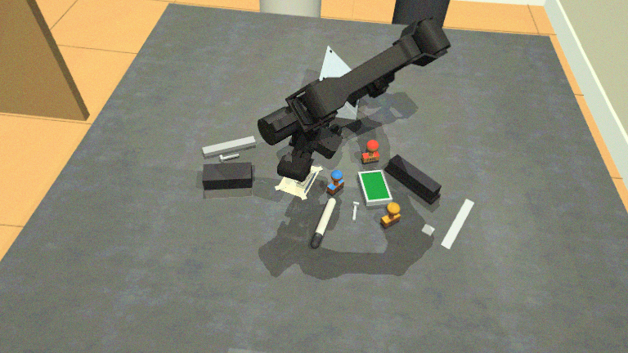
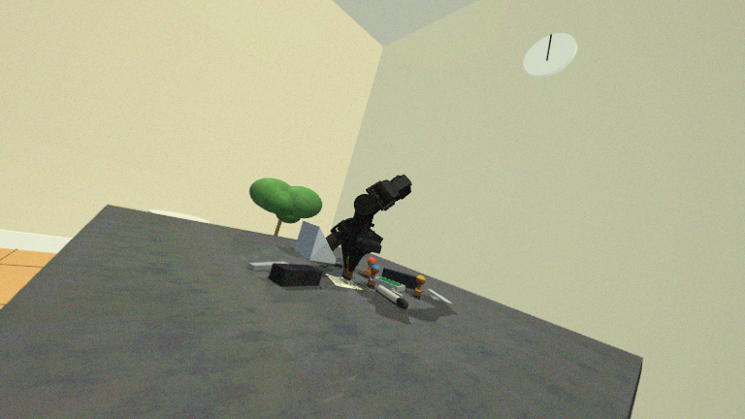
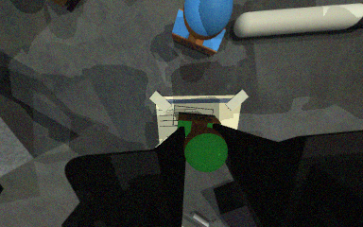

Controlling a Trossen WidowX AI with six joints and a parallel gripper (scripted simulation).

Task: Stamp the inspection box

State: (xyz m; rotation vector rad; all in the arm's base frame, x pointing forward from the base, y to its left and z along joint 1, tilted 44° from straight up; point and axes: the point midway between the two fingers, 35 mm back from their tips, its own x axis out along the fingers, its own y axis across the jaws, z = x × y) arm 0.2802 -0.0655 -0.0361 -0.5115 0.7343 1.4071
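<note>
Now: gripper tip 40 mm above the cream card and 10 mm to the left of it. Also, from my gripper tip: blue-knobbed stamp: 80 mm to the left, 20 mm ahead, 10 mm below; then white marker: 140 mm ahead, 60 mm to the left, 20 mm below; then green-knobbed stamp: right at my gripper tip.
</note>
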